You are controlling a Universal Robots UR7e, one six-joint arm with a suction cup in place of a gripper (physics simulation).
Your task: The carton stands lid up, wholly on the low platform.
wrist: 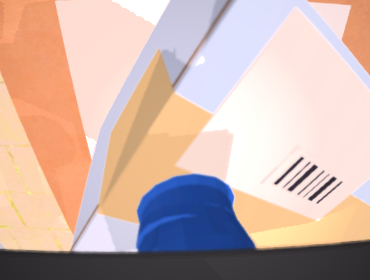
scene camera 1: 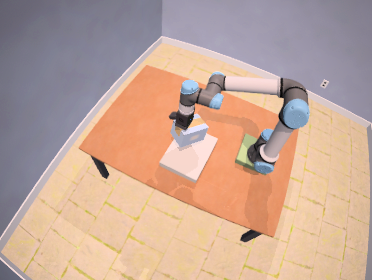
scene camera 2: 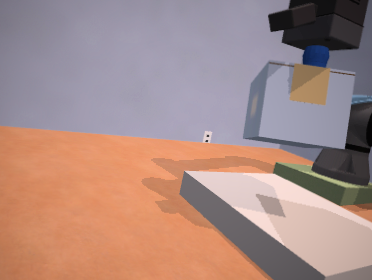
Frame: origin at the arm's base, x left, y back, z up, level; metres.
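Where they show: hand at its tool point: (wrist: 180,181) (scene camera 2: 311,79); arm's base at its link origin: (scene camera 2: 338,176).
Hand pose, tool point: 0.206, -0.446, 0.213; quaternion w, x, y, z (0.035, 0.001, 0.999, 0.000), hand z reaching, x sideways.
Observation:
Each offset is from my tool point to the centre of the thing, as dx, dy, dz. Level surfaces: height alone.
The pale blue carton {-0.042, +0.019, -0.050} (scene camera 1: 192,136) (scene camera 2: 305,112) (wrist: 240,45) hangs lid up, slightly tilted, from my suction cup. Tan tape, a pale label and a barcode show on its lid in the wrist view. My gripper, a blue suction cup (scene camera 1: 186,127) (scene camera 2: 316,62) (wrist: 187,215), is pressed on the lid and shut on the carton. The low platform {-0.017, +0.051, -0.228} (scene camera 1: 182,165) (scene camera 2: 240,225) (wrist: 82,60) is a flat whitish slab on the table. The carton is above the platform's far part, with a gap beneath it in scene camera 2, and its shadow falls on the slab.
The orange table {dz -0.252} (scene camera 1: 125,110) (scene camera 2: 100,200) (wrist: 47,150) carries the platform. The arm's base stands on a green block (scene camera 1: 243,150) (scene camera 2: 310,182) to the right of the platform in scene camera 1. A wall socket (scene camera 1: 324,83) (scene camera 2: 207,137) is on the wall behind.

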